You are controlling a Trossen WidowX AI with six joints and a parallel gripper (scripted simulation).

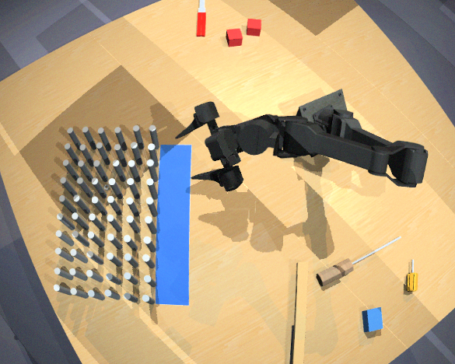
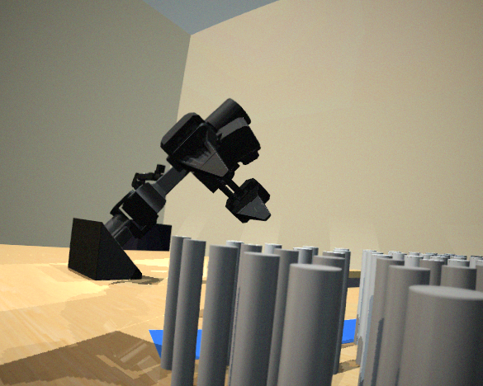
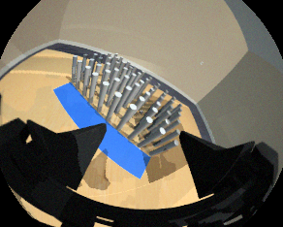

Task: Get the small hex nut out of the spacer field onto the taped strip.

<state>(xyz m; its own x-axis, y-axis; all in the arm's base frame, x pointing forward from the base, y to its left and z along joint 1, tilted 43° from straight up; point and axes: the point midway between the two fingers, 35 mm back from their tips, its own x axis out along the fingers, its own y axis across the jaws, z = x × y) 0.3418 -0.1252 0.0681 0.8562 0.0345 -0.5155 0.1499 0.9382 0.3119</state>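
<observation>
Now: gripper tip 410 mm to the right of the thin metal hook tool, 290 mm past it and 150 mm above it. From my gripper tip the other things lie so: blue taped strip (160 mm below, 80 mm ahead, 70 mm to the left); then blue block (560 mm to the left, 200 mm behind, 140 mm below); then yellow-handled screwdriver (540 mm to the left, 360 mm behind, 140 mm below).
</observation>
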